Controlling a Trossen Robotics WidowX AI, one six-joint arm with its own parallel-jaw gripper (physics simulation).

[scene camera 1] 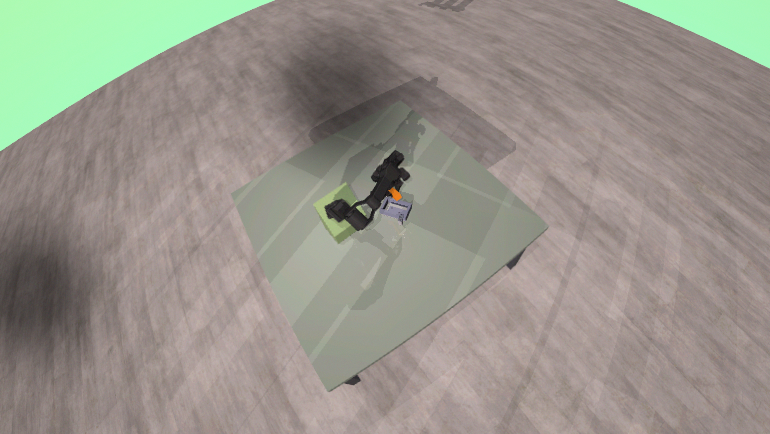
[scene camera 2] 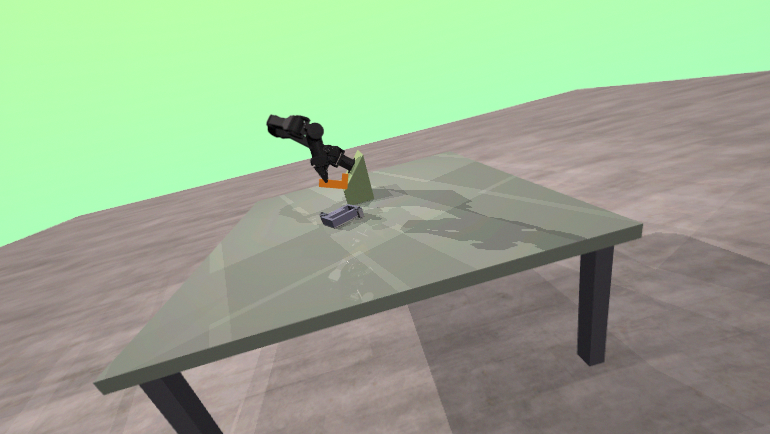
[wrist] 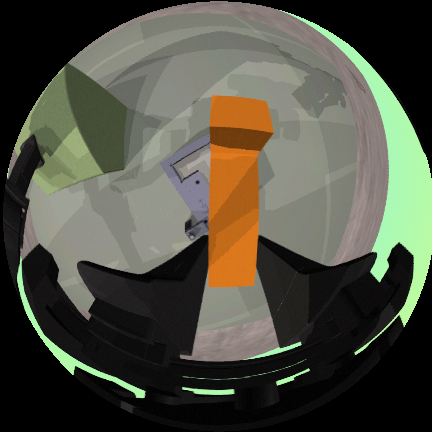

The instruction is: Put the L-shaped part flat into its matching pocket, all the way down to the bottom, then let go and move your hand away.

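Places are measured from the arm's base along level axes (x ahead, y left, z up), in millimetres.
Where they show: gripper, fingertip midpoint: [scene camera 1: 394, 193] [scene camera 2: 326, 182] [wrist: 231, 241]; arm's base at its link origin: [scene camera 1: 332, 210] [scene camera 2: 351, 165].
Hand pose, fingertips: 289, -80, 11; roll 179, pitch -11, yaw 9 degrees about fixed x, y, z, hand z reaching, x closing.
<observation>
Each offset is from my fingertips to the top centre of the thing, as dx, dy, dz. Level surfaces: height alone.
The orange L-shaped part @(-4, +28, +23) [scene camera 1: 395, 194] [scene camera 2: 333, 183] [wrist: 233, 210] is held with its long arm between the fingers and its short leg at the far end, turned upward in the scene camera 2 view. My gripper [scene camera 2: 325, 180] [wrist: 231, 241] is shut on it, above the table. The blue-grey fixture with the pocket @(+3, +18, -119) [scene camera 1: 391, 215] [scene camera 2: 341, 217] [wrist: 191, 194] stands on the table, below the part and apart from it. In the wrist view the part covers the fixture's right side; a stretch of its pocket shows left of the part. The gripper's fingertips are hard to make out in the scene camera 1 view.
A green wedge-shaped block [scene camera 1: 338, 235] [scene camera 2: 360, 186] [wrist: 95, 135] stands beside the fixture, and the arm's base is mounted on it. The table @(dz -167) [scene camera 1: 431, 258] [scene camera 2: 269, 280] carries both. Shadows of the arm fall across the table top.
</observation>
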